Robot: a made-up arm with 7 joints.
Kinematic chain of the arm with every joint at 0, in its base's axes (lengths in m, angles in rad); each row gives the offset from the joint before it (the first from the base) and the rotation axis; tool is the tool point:
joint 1: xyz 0 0 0.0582 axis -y
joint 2: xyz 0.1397 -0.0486 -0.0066 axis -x
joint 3: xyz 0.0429 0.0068 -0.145 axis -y
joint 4: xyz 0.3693 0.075 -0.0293 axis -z
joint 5: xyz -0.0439 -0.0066 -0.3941 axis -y
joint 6: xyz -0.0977 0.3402 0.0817 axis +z
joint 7: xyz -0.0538 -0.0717 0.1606 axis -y
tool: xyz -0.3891 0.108 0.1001
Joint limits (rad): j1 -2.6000..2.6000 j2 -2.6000..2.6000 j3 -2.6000..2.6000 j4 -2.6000..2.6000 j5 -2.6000..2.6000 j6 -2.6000..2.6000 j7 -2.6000..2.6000
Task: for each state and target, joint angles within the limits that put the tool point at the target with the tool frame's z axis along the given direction. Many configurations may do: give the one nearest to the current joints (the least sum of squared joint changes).
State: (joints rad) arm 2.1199 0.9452 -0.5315 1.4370 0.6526 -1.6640 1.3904
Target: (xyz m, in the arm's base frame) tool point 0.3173 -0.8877 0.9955 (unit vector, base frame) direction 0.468 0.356 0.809
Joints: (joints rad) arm 1.9506 1.4471 -0.4795 0.8384 0.9414 -1.8362 0.9920
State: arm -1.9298 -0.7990 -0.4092 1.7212 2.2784 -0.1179 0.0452
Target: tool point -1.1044 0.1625 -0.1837 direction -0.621 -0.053 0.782
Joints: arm -1.7756 -0.4090 -0.4746 1.4173 2.5505 0.3853 0.9595
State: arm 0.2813 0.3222 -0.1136 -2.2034 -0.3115 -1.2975 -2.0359
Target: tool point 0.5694 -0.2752 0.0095 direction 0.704 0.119 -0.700
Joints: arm 0.0977 0.3268 -0.3048 -2.0357 0.1882 -1.7154 -2.0366
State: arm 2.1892 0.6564 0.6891 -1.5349 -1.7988 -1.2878 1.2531
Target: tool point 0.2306 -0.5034 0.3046 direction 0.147 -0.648 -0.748
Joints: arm 1.4358 0.8414 0.5518 -1.7749 -2.1343 -1.7447 1.5204
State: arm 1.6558 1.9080 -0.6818 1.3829 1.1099 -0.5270 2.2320
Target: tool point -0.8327 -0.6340 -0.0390 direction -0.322 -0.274 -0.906
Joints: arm 1.9926 2.4986 -0.9085 1.6382 1.0631 -0.1718 2.2444
